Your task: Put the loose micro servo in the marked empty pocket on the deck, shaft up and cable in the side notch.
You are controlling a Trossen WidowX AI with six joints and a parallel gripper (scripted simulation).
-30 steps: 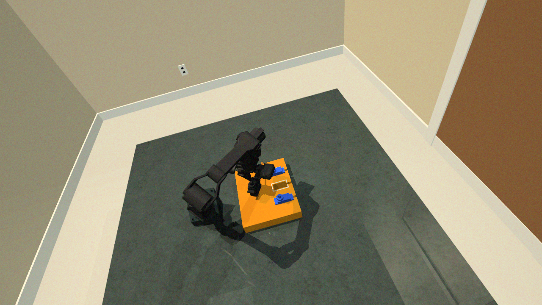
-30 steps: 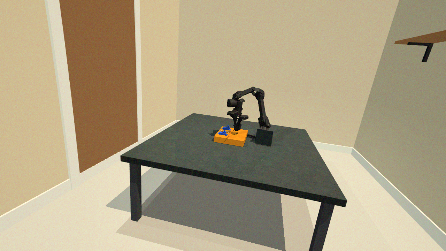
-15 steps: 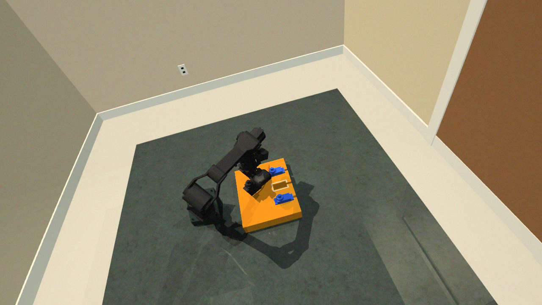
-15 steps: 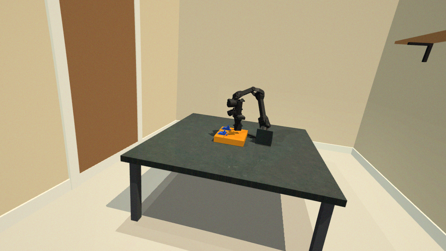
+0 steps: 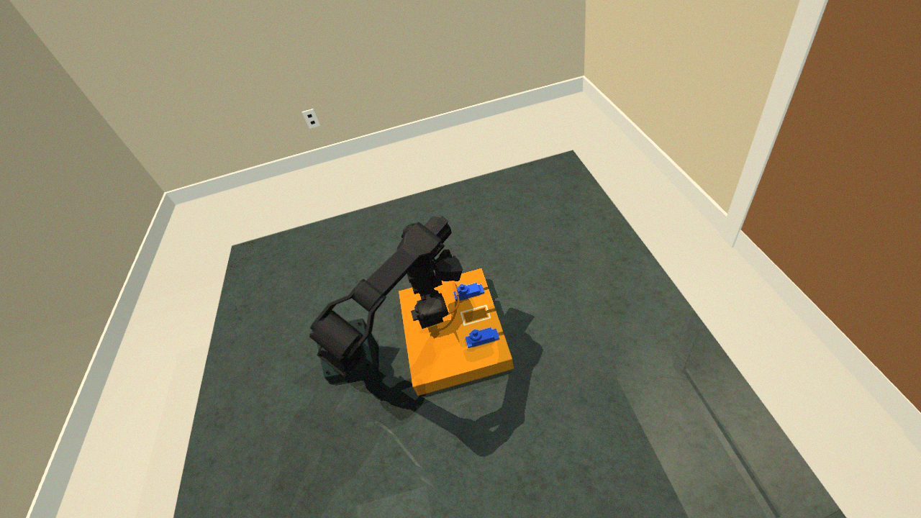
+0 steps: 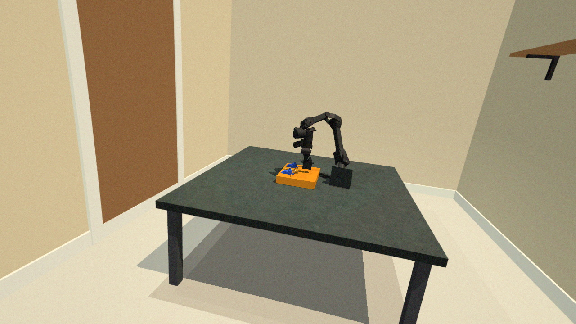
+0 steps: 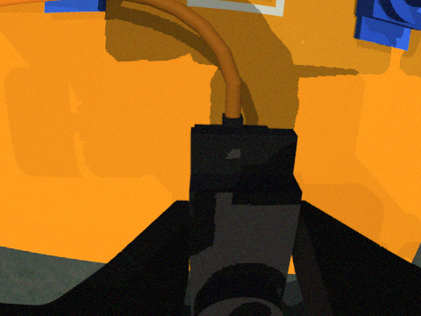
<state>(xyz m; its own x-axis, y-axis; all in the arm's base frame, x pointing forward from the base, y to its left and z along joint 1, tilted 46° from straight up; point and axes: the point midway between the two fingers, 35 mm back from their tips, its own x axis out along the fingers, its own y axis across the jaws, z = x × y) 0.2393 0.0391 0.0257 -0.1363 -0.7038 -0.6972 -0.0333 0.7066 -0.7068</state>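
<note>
The orange deck is 10 cm below my gripper tip and 1 cm behind it.
</note>
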